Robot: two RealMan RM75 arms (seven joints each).
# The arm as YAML. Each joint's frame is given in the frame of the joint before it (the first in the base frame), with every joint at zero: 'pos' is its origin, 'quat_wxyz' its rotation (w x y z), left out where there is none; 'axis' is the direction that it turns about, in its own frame. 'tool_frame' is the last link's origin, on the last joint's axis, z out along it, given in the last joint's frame.
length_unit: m
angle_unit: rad
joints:
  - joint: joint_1
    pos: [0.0, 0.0, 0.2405]
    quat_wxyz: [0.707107, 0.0, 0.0, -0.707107]
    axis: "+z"
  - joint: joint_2
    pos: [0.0, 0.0, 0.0]
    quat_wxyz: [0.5, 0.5, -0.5, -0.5]
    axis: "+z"
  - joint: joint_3
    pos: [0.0, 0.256, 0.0]
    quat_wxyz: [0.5, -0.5, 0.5, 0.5]
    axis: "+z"
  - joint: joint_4
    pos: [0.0, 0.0, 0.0]
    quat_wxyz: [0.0, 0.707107, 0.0, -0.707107]
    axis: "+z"
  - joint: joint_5
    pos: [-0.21, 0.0, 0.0]
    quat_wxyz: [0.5, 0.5, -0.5, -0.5]
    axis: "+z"
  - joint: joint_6
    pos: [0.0, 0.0, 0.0]
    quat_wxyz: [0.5, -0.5, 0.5, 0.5]
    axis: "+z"
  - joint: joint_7
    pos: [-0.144, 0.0, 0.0]
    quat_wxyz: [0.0, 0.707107, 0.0, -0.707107]
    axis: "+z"
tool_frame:
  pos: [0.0, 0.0, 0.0]
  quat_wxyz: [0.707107, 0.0, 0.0, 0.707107]
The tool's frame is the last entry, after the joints.
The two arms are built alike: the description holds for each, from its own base.
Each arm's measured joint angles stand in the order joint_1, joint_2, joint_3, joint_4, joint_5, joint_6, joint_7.
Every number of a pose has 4 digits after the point. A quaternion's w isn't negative.
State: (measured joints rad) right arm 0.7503 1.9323 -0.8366 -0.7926 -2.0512 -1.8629 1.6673; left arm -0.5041 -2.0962 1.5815 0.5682 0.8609 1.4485 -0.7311
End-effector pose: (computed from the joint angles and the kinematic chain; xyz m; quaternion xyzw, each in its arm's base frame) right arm 0.1827 0.3588 0.0543 0.9790 -0.1344 -0.1496 0.0344; left arm -0.1562 0.3143 -0.0546 -0.8746 0.0453 -0.4550 0.1616
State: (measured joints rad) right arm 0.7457 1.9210 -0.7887 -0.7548 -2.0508 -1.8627 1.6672; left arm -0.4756 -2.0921 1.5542 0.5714 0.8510 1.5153 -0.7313
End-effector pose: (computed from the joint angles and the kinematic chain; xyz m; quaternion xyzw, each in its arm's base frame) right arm 0.1901 0.3597 0.0598 0.9730 -0.1555 -0.1686 0.0253; left arm -0.1615 0.3075 -0.0437 -0.8615 0.0460 -0.4785 0.1637
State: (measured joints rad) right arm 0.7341 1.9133 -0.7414 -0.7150 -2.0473 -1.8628 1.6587; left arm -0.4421 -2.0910 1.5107 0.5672 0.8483 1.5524 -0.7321
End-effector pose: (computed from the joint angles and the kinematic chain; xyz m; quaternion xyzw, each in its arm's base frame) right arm 0.1990 0.3584 0.0635 0.9657 -0.1754 -0.1909 0.0171; left arm -0.1723 0.3036 -0.0339 -0.8511 0.0350 -0.4913 0.1816
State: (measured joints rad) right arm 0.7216 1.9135 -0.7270 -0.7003 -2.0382 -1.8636 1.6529; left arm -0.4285 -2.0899 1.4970 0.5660 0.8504 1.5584 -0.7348
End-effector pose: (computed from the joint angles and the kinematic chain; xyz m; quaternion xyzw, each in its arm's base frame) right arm 0.2037 0.3558 0.0637 0.9617 -0.1839 -0.2027 0.0148; left arm -0.1773 0.3022 -0.0312 -0.8493 0.0287 -0.4923 0.1884
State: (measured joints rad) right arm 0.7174 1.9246 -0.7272 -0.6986 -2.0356 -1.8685 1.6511; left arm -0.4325 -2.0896 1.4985 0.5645 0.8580 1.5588 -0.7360
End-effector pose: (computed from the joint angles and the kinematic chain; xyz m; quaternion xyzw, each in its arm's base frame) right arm 0.2033 0.3529 0.0593 0.9602 -0.1855 -0.2078 0.0212; left arm -0.1766 0.3020 -0.0324 -0.8514 0.0304 -0.4902 0.1840
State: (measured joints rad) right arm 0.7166 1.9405 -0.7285 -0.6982 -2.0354 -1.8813 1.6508; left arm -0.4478 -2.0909 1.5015 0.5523 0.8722 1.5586 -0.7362
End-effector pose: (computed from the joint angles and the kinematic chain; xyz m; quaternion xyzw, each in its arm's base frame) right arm 0.2009 0.3490 0.0532 0.9587 -0.1853 -0.2129 0.0340; left arm -0.1745 0.3025 -0.0362 -0.8558 0.0327 -0.4858 0.1745
